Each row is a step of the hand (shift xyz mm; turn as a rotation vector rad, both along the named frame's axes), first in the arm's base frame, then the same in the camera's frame.
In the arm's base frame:
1: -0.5 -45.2 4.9 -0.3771 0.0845 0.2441
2: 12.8 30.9 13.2 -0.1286 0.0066 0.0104
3: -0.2 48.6 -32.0 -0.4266 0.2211 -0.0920
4: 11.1 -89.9 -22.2 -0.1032 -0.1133 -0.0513
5: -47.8 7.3 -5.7 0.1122 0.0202 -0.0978
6: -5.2 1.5 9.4 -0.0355 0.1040 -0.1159
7: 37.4 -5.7 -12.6 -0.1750 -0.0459 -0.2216
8: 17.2 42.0 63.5 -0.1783 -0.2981 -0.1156
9: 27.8 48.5 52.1 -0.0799 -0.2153 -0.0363
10: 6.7 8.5 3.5 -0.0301 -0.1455 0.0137
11: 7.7 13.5 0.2 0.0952 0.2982 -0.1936
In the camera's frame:
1: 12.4 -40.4 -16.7 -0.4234 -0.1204 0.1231
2: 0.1 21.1 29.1 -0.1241 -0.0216 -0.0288
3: -9.0 57.3 -4.6 -0.4487 0.1608 -0.1102
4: 41.9 -61.7 -55.9 -0.0523 -0.0855 -0.1268
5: -45.8 1.0 -16.5 0.1169 0.0869 -0.0369
6: -7.1 -4.5 6.9 -0.0433 0.1414 -0.0603
7: 39.0 8.1 -1.3 -0.1082 0.0476 -0.2605
8: -8.6 4.9 77.4 -0.0541 -0.2192 -0.2882
9: 1.5 18.1 74.2 -0.0022 -0.1747 -0.1535
10: 3.0 6.4 8.9 0.0137 -0.1339 -0.0643
11: 3.0 12.5 8.7 0.0341 0.3665 0.0046

